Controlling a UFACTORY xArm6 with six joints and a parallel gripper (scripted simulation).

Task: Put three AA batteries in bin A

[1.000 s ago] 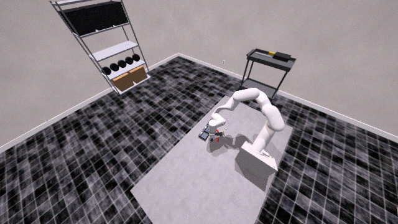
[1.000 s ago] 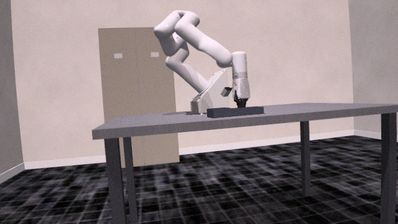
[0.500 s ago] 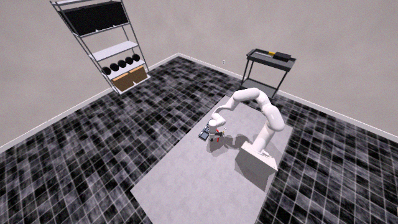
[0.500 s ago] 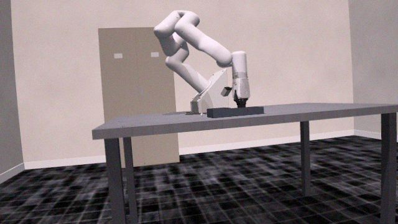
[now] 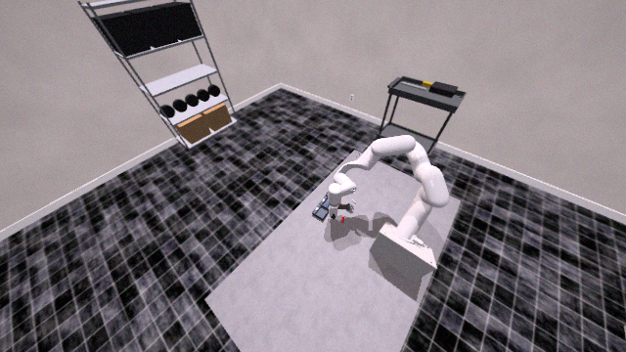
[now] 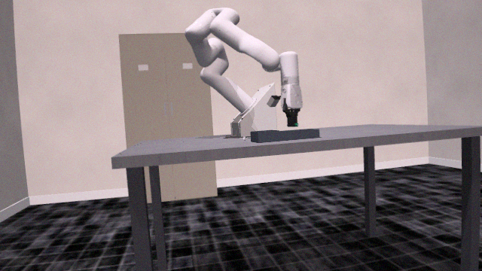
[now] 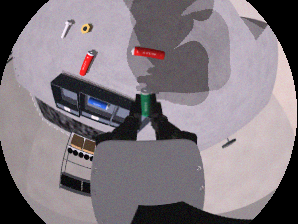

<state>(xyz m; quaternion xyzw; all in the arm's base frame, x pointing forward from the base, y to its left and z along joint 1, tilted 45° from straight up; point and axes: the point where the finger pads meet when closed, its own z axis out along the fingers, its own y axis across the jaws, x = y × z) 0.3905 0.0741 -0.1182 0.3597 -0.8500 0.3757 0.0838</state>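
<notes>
The dark two-compartment bin lies 100 mm ahead of my hand, 60 mm to the right of it and 50 mm below it. From my hand the other things lie so: green AA battery: 20 mm below; then red battery: 120 mm to the right, 60 mm below, 30 mm ahead; then blue AA battery: 90 mm ahead, 60 mm to the right, 50 mm below.
</notes>
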